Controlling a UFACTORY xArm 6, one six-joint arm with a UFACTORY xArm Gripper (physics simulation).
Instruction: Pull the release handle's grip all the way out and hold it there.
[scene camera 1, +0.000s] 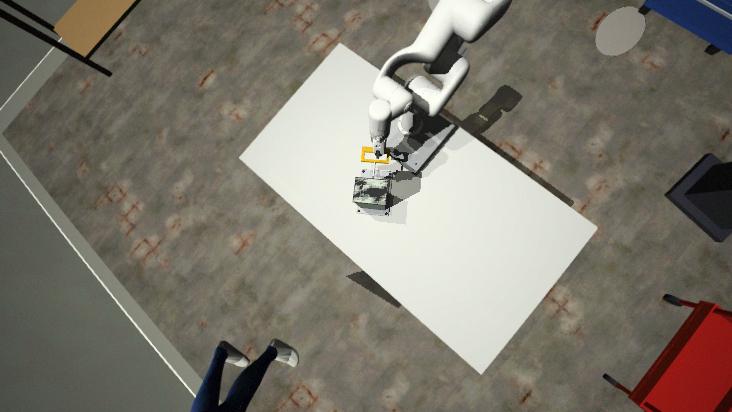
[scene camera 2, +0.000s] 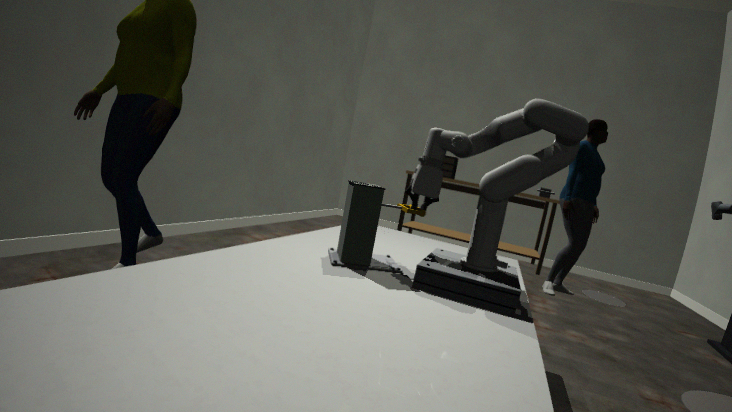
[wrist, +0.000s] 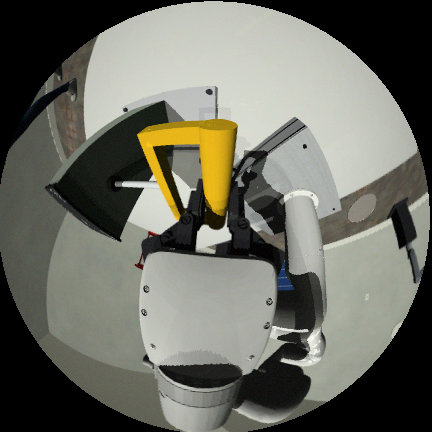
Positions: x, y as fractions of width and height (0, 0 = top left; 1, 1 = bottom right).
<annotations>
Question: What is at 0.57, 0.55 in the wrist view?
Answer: The gripper.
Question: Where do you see a bolted base plate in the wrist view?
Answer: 0.44, 0.24
</annotations>
